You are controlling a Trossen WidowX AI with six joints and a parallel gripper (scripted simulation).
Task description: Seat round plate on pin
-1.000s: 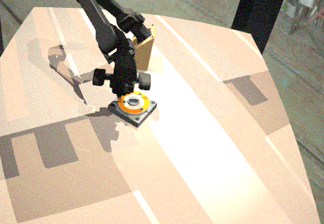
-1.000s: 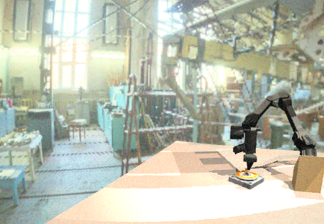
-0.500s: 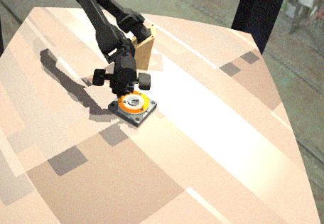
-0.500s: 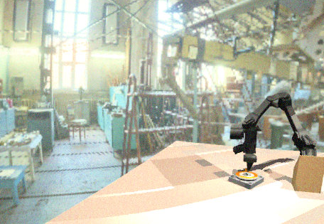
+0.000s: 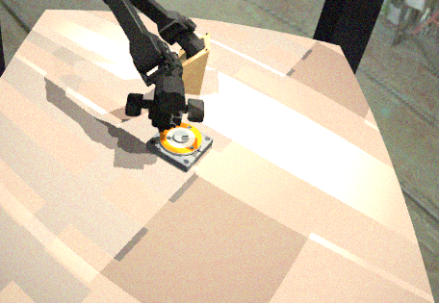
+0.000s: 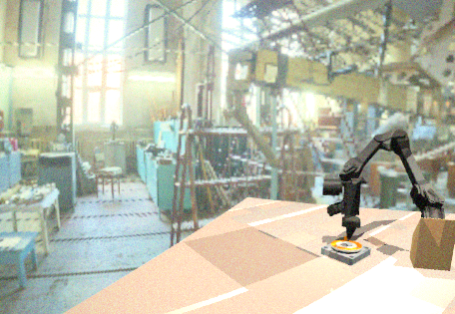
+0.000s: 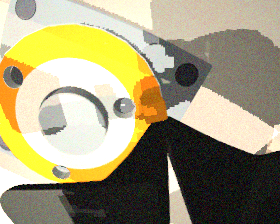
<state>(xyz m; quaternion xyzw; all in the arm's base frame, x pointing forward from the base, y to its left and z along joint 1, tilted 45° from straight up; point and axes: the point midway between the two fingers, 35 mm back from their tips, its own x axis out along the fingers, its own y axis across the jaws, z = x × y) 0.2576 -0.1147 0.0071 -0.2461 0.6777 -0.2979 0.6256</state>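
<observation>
My gripper tip is now 1 cm short of the round plate and 3 cm to the right of it. The rest, counted from my gripper tip: base 1 cm ahead, 5 cm to the left, 2 cm below.
</observation>
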